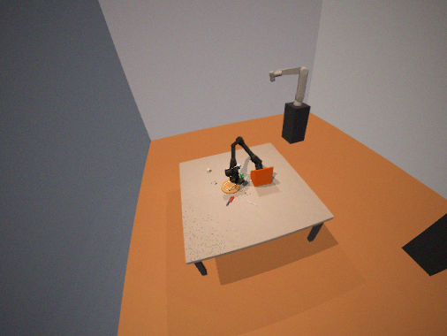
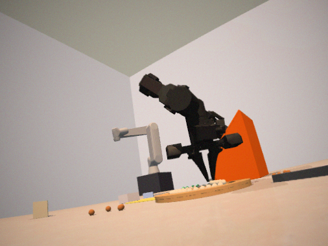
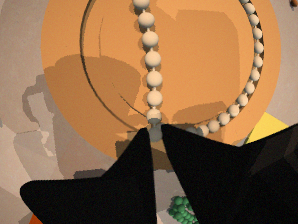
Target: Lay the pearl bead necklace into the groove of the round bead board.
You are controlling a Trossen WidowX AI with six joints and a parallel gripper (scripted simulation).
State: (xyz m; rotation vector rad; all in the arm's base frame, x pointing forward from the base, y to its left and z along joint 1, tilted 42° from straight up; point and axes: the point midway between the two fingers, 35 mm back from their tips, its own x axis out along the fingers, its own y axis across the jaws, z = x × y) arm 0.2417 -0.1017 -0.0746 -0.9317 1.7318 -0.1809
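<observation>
Now: the round wooden bead board 60 mm ahead of my gripper tip and 10 mm below it. From my gripper tip the other things lie so: tan cube 330 mm to the right, 230 mm ahead; yellow flat piece 170 mm to the right, 20 mm below, 10 mm ahead; red-handled tool 180 mm to the left, 120 mm ahead, 10 mm below.
</observation>
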